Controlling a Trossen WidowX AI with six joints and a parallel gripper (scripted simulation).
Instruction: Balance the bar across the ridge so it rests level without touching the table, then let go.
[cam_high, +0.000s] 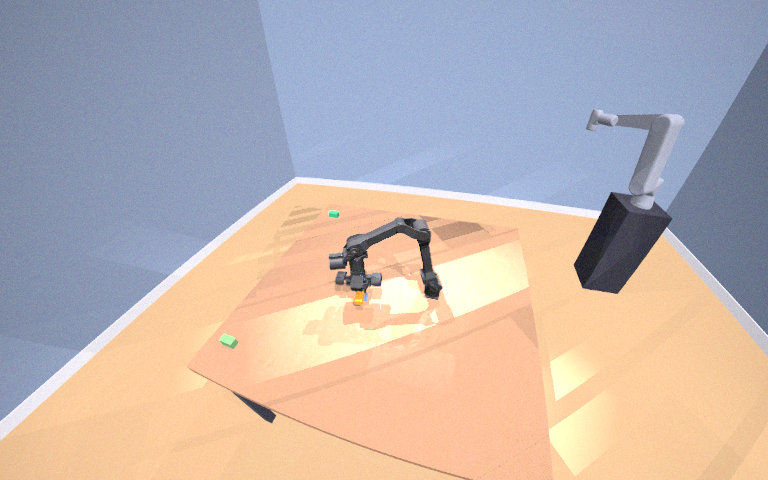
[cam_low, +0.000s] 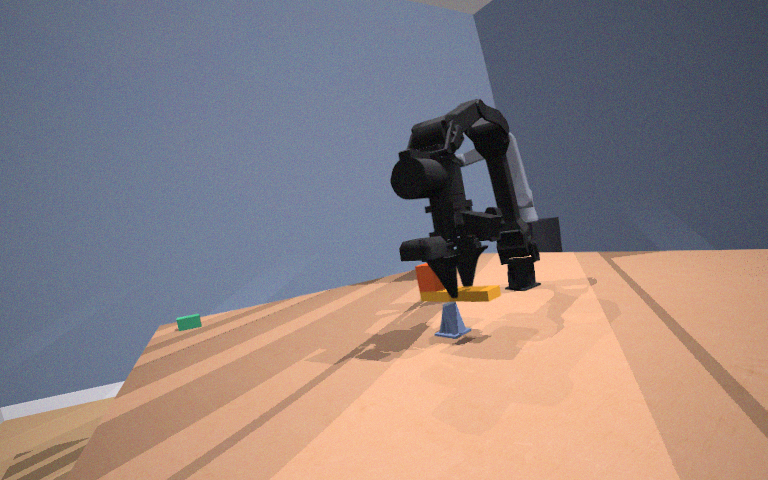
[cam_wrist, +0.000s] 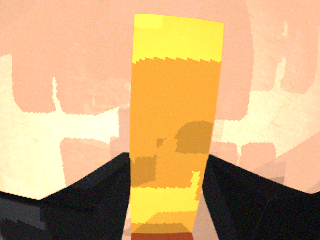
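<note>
My gripper tip is now 10 mm short of the bar, 30 mm to the left of it and 20 mm below it.
</note>
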